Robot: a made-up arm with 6 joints.
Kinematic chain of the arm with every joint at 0, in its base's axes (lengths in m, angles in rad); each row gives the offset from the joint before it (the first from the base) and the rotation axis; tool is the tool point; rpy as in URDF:
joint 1: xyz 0.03 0 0.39 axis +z
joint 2: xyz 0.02 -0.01 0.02 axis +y
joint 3: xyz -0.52 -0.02 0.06 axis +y
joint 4: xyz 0.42 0 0.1 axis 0.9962 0 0.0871
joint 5: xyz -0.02 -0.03 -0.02 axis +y
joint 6: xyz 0.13 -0.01 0.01 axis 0.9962 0 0.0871
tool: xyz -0.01 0 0.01 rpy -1.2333 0.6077 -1.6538
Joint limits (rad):
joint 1: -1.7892..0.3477
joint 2: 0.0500..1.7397
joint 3: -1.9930..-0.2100
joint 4: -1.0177..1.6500
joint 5: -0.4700..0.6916
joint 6: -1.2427..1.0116
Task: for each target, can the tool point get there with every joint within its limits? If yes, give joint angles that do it. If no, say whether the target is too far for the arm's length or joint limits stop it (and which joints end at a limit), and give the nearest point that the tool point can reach.
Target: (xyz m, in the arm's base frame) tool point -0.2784 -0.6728 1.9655
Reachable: no: too far | nearest point -0.1131 -0.4052 1.3087 | short by 0.728 m
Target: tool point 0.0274 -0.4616 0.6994
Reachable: yes | joints -1.4228 1.3903 -0.6575 -0.0304 -0.3548 0.1546
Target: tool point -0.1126 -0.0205 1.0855
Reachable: yes | joints -0.2825 0.3861 -1.1617 1.0412 -0.2168 -0.6925
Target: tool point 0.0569 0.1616 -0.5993
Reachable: no: joint limits stop it (at a limit: joint 1, joint 2, joint 3, joint 6) | nearest point 0.2534 0.0808 0.3933 | short by 1.015 m
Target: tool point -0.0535 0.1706 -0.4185
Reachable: no: joint limits stop it (at a limit: joint 1, joint 2, joint 3, joint 6) | nearest point 0.2392 0.0833 0.3976 | short by 0.871 m
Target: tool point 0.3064 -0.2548 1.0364
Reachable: yes | joints -0.5705 1.1370 -1.1279 -0.3184 -0.1863 0.1361
